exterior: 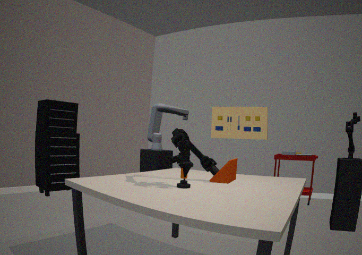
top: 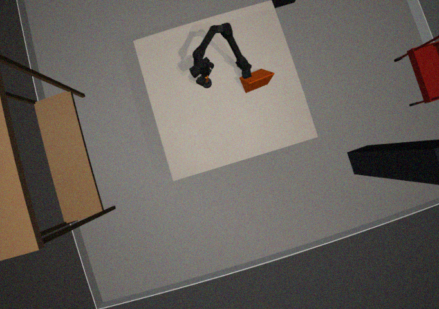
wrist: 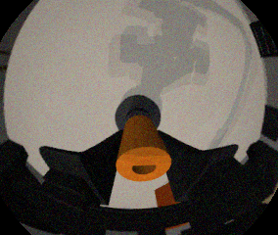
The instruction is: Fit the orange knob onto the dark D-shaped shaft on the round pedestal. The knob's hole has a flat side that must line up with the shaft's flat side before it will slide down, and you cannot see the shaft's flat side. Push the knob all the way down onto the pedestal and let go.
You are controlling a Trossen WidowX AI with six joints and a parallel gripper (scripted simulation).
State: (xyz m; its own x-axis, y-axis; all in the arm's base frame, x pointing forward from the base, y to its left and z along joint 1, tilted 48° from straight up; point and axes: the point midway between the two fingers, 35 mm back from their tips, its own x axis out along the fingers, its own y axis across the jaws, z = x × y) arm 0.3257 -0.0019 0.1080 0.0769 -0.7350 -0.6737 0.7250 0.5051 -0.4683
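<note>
My gripper tip is now 2 cm below the orange knob. Round my gripper tip: dark round pedestal (4 cm below).
</note>
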